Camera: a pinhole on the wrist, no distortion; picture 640 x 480 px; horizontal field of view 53.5 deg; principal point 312.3 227.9 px. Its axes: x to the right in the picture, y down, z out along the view. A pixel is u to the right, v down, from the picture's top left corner.
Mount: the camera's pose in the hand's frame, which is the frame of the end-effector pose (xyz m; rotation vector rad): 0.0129 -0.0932 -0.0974 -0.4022 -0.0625 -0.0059
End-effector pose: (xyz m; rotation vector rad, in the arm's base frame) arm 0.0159 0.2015 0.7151 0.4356 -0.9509 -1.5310
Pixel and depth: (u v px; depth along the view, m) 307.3 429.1 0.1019
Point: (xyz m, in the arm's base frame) 0.0117 0.1887 0.6888
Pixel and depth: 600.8 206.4 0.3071
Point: -0.1465 0.1384 0.8788
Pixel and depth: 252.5 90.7 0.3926
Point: -0.2030 0.3398 0.8637
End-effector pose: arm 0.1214 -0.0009 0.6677 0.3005 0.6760 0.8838
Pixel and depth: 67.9 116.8 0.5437
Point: 0.2789 -0.1521 1.1011
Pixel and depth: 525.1 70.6 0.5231
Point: 0.4854 0.1301 0.9357
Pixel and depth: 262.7 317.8 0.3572
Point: 0.1858 0.0339 0.8874
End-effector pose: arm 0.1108 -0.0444 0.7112 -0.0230 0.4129 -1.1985
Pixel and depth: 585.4 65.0 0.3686
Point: 0.2164 -0.2483 0.9417
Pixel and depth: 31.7 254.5 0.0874
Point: 0.0446 -0.0331 0.7140
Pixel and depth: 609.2 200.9 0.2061
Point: 0.1544 -0.1596 0.7807
